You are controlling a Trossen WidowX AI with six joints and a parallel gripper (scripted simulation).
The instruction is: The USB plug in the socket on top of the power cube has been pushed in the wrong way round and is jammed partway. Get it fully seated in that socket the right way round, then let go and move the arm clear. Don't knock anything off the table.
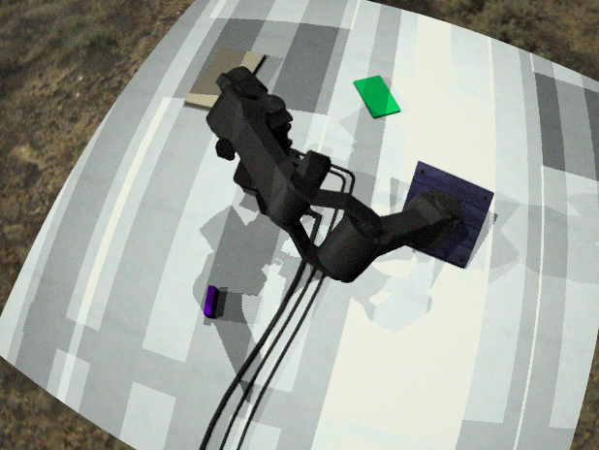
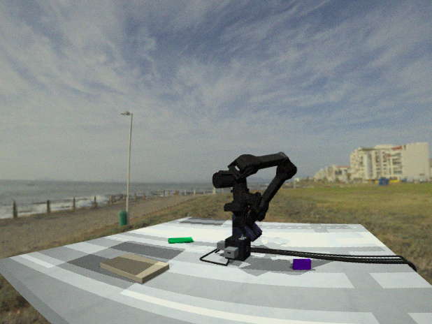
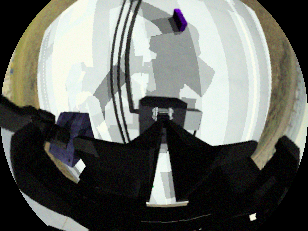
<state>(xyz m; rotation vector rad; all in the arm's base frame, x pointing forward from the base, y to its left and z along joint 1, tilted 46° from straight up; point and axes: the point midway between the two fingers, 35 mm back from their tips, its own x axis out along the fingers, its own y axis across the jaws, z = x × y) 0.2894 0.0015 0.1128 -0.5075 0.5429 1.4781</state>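
Now: gripper tip 20 mm above the USB plug. From my gripper tip the other things lie so: green card (350 mm to the right, 120 mm below, 80 mm behind); then purple block (220 mm to the left, 100 mm below, 40 mm ahead); then tan slab (290 mm ahead, 280 mm to the right, 110 mm below).
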